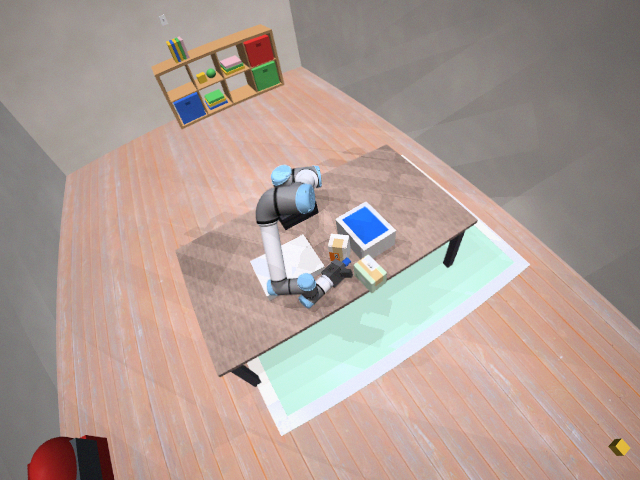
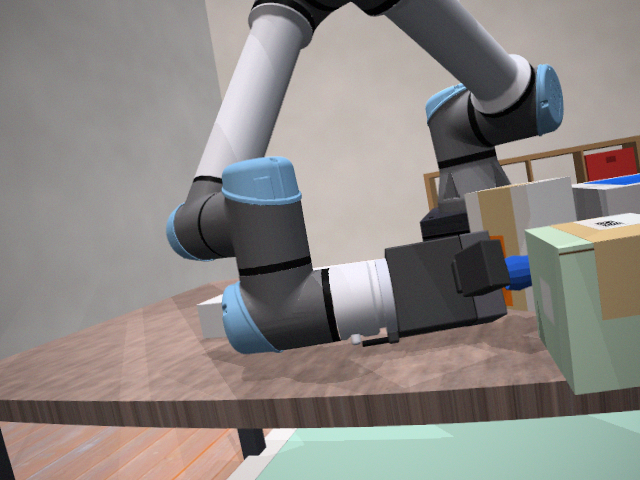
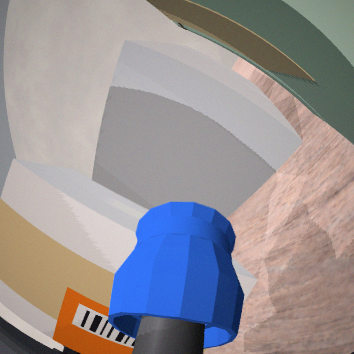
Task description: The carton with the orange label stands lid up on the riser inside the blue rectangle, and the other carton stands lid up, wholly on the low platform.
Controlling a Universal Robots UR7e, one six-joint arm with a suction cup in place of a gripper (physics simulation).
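Observation:
The white carton [image 1: 338, 241] [image 2: 522, 207] [image 3: 53, 239] with the orange label [image 2: 497, 240] [image 3: 70, 326] stands lid up on the table, left of the riser [image 1: 385, 244] [image 2: 605, 198] [image 3: 182, 147]. The riser carries the blue rectangle [image 1: 365, 224]. The green carton [image 1: 370, 272] [image 2: 584, 310] [image 3: 316, 70] stands lid up at the table's front edge. My suction cup [image 1: 347, 260] [image 2: 518, 271] [image 3: 184, 221] lies level, low over the table, in the gap between the two cartons. Its rim faces the riser and touches nothing. The low white platform [image 1: 305, 249] [image 2: 209, 320] lies behind my arm.
The arm's base [image 1: 299, 214] stands at the table's back middle. A shelf unit [image 1: 216, 44] stands at the far wall. A pale green rug [image 1: 413, 310] lies under the table's front. A small yellow cube [image 1: 618, 447] lies on the floor.

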